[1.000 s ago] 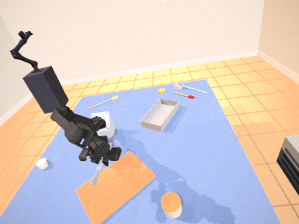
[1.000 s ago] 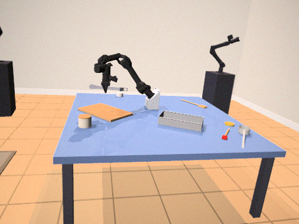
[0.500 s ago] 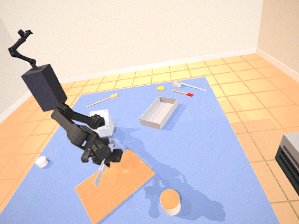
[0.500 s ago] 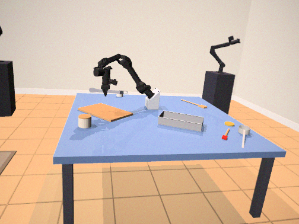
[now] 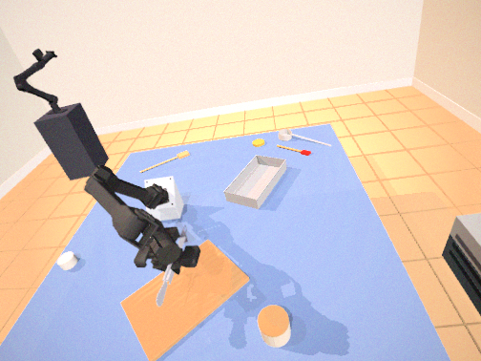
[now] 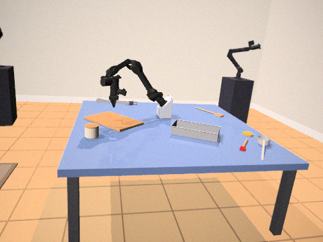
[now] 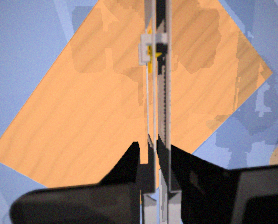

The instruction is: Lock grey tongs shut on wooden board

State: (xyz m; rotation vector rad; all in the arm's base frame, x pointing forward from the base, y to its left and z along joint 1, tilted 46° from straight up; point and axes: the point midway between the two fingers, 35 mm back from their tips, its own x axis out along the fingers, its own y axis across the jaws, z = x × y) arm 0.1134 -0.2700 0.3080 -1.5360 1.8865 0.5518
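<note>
Right now the wooden board is 10 mm behind my gripper tip and 100 mm below it. From my gripper tip the other things lie so: wood-lidded canister (260 mm ahead, 170 mm to the right, 70 mm below); roasting tin (310 mm ahead, 490 mm to the left, 80 mm below); white puck (510 mm behind, 230 mm to the left, 90 mm below).
</note>
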